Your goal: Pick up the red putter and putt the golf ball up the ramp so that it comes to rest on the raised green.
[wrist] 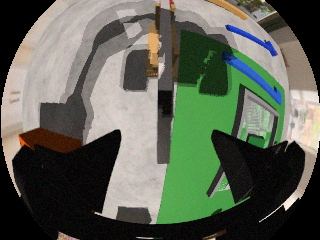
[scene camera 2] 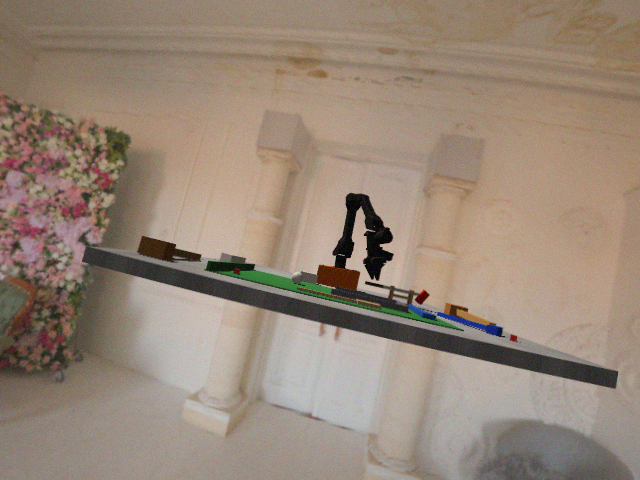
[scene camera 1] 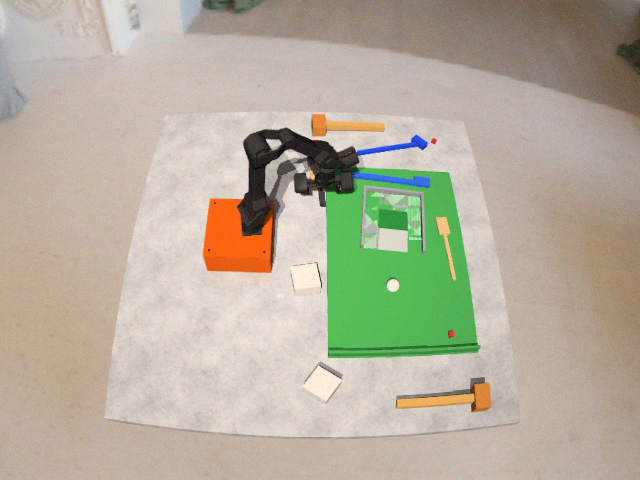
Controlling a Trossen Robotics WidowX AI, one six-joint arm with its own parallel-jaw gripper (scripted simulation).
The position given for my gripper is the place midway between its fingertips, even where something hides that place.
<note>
My gripper [scene camera 1: 322,192] is open and holds nothing. I also see a green mat [scene camera 1: 363,314] and a tan support [wrist: 154,29].
My gripper shows as well in the wrist view [wrist: 168,134]. The green mat is seen too in the wrist view [wrist: 206,98] and in scene camera 2 [scene camera 2: 259,277].
</note>
